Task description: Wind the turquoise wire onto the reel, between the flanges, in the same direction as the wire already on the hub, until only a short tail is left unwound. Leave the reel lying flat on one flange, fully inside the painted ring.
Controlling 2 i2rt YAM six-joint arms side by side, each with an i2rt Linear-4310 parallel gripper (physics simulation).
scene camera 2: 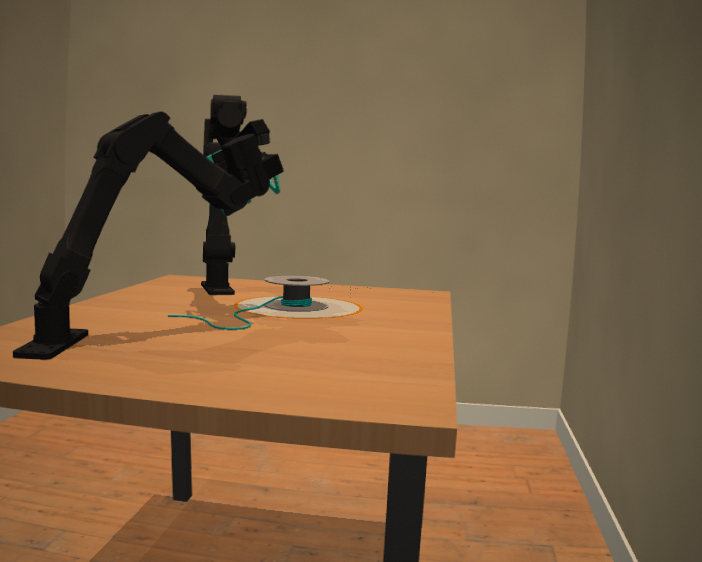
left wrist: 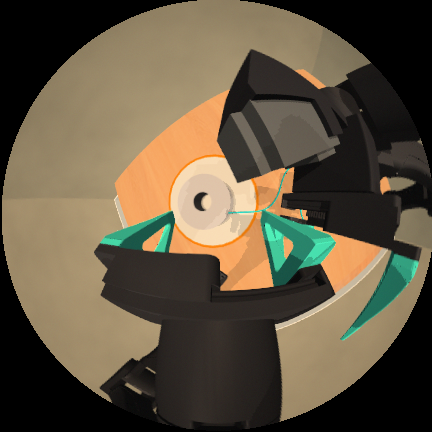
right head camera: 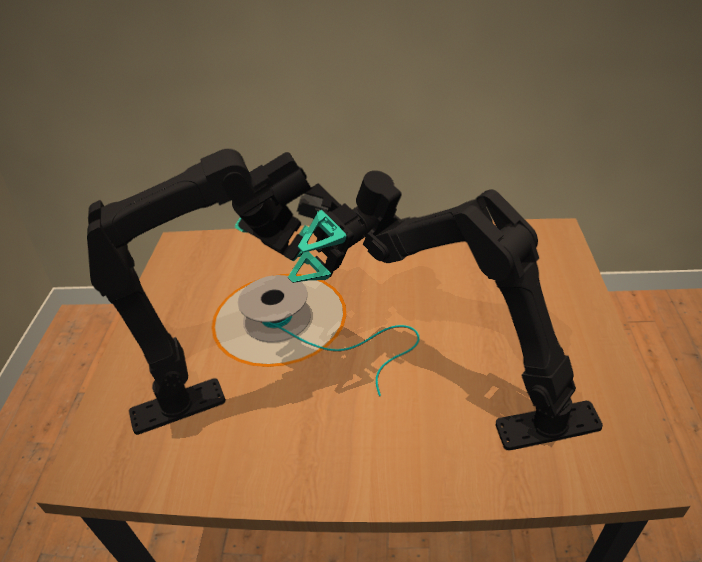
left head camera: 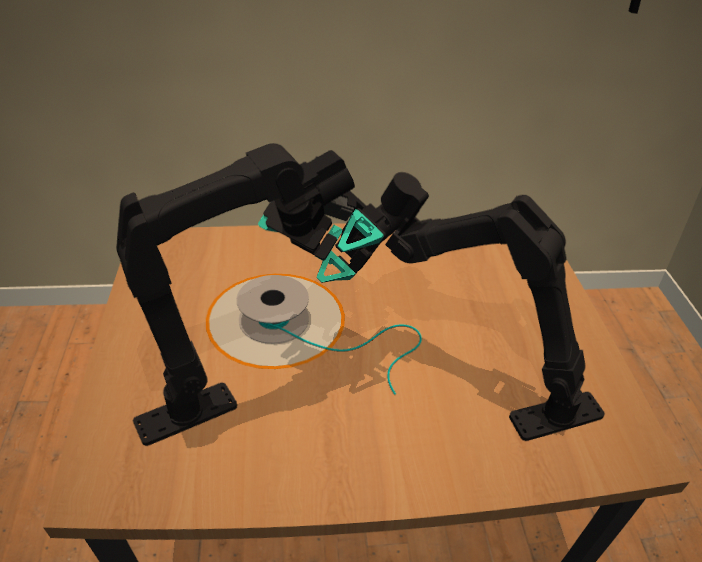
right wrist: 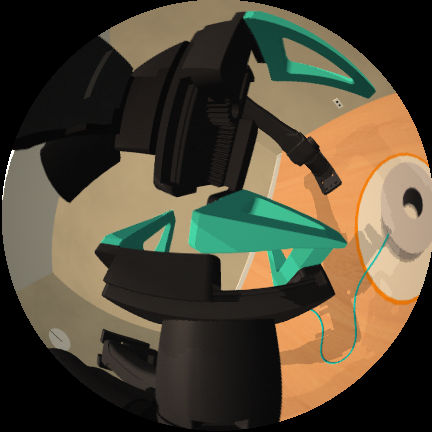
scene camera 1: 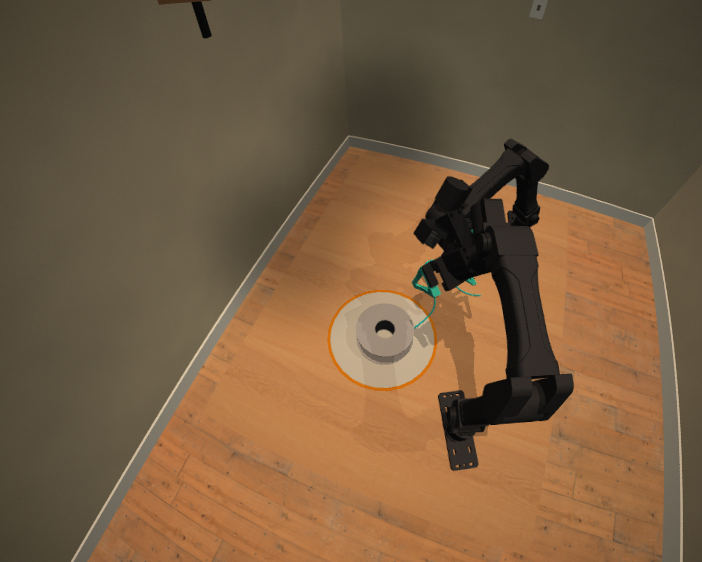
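Where they show: left gripper, fingertip midpoint: [scene camera 2: 264,197] [left wrist: 217,214] [right head camera: 284,241] [left head camera: 303,240] [right wrist: 373,159] [scene camera 1: 427,276]; right gripper, fingertip midpoint: [left wrist: 309,307] [right head camera: 295,265] [left head camera: 329,265] [right wrist: 217,214]; left arm's base at its link origin: [scene camera 2: 217,289] [right head camera: 177,407] [left head camera: 185,414] [right wrist: 321,168] [scene camera 1: 457,429]; right arm's base at its link origin: [scene camera 2: 53,345] [right head camera: 548,426] [left head camera: 557,416].
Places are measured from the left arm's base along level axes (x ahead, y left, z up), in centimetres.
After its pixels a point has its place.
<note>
The grey reel [left head camera: 289,301] @[x 12.8, y -30.4, z 6.6 cm] [right head camera: 289,301] @[x 12.5, y -30.7, z 6.6 cm] [scene camera 1: 384,346] @[x 16.7, y -22.8, z 6.5 cm] [scene camera 2: 296,291] @[x 15.0, y -31.0, z 4.1 cm] [left wrist: 212,185] @[x 15.5, y -33.1, z 6.5 cm] lies flat on one flange inside the orange painted ring [left head camera: 275,368] @[x 2.3, y -21.2, z 0.0 cm] [scene camera 1: 381,389] @[x 18.4, y -12.9, z 0.0 cm] [left wrist: 213,246] @[x 6.6, y -16.1, z 0.0 cm]. Turquoise coils [scene camera 2: 296,302] @[x 15.0, y -31.5, z 1.5 cm] sit low on its hub. The turquoise wire [left head camera: 420,338] @[x -6.3, y -52.8, z 0.4 cm] [right head camera: 418,338] @[x -6.2, y -53.0, z 0.5 cm] [scene camera 2: 250,323] @[x 0.1, y -49.8, z 0.4 cm] [right wrist: 334,362] leaves the hub and curves over the table to a loose end. My left gripper [left wrist: 217,214] @[x 6.6, y -30.6, z 26.6 cm] is open and empty, high above the reel. My right gripper [left head camera: 329,265] @[x -6.1, y -28.7, z 30.1 cm] is open and empty, very close beside it; one left finger overlaps it in the right wrist view. Contact between them cannot be told.
The two grippers and their wrist cameras crowd together above the table [left head camera: 374,480] @[x -30.8, y -23.7, z 0.0 cm]. The left arm's base [left head camera: 186,412] @[x -3.1, y 0.3, z 4.4 cm] stands front left of the ring, and the right arm's base [left head camera: 556,416] @[x -40.2, y -60.5, z 3.4 cm] stands at the right. Arm shadows fall across the wire and ring.
</note>
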